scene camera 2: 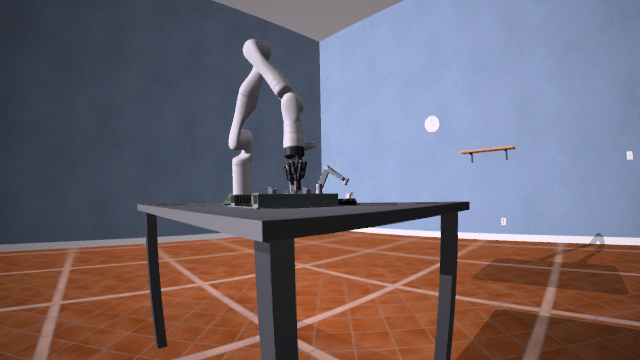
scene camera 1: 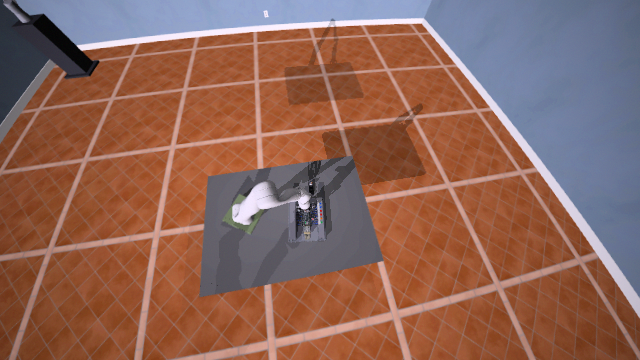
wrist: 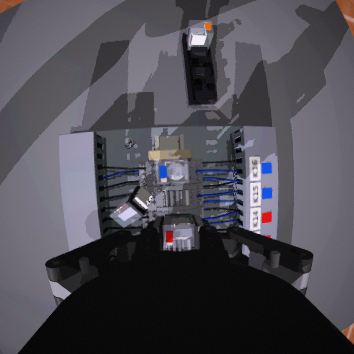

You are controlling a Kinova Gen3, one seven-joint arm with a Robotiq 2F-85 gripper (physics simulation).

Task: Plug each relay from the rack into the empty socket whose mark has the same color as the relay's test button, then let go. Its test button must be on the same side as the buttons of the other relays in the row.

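Frame: origin at the arm's base, x ahead, y left, z up, level; metres.
Seen in the pictures: gripper, fingertip midpoint: (scene camera 2: 295,191) (scene camera 1: 306,210) (wrist: 177,224).
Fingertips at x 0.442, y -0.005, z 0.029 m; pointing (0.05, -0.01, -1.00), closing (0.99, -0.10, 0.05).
Offsets run from my fingertips to a thing's middle. "*": to the spot under its first point.
My gripper (wrist: 177,224) (scene camera 2: 295,186) is shut on a clear relay @(0.000 m ahead, 0.003 m right, 0.002 m up) (wrist: 183,241) low over the socket row; its red test button is on its left in the wrist view. Whether its pins sit in a socket is hidden. A seated relay @(0.001 m ahead, 0.053 m left, 0.004 m down) (wrist: 175,171), level with K16's blue mark @(0.106 m ahead, 0.044 m left, 0.008 m down) (wrist: 266,168), has its blue button on the left too. Between them an uncovered socket (wrist: 176,198) is about level with K15's blue mark @(0.104 m ahead, 0.015 m left, 0.008 m down) (wrist: 267,193). K14's mark @(0.102 m ahead, 0.013 m right, 0.008 m down) (wrist: 266,217) is red. A relay @(0.057 m ahead, 0.221 m left, 0.025 m down) (wrist: 198,37) with an orange button stands at the far end of the black rack @(0.055 m ahead, 0.189 m left, 0.040 m down) (wrist: 190,91).
A grey-white block @(0.046 m back, 0.022 m left, 0.015 m down) (wrist: 126,213) with a dark end lies askew left of the row, close to the left finger. Grey wire ducts @(0.108 m back, 0.042 m right, 0.028 m down) (wrist: 77,180) @(* 0.104 m ahead, 0.078 m left, 0.008 m down) (wrist: 260,137) flank the row, with wires between. A tan end block @(0.002 m ahead, 0.071 m left, 0.026 m down) (wrist: 170,154) stands beyond the blue-button relay. A small grey jointed arm (scene camera 2: 326,175) stands behind.
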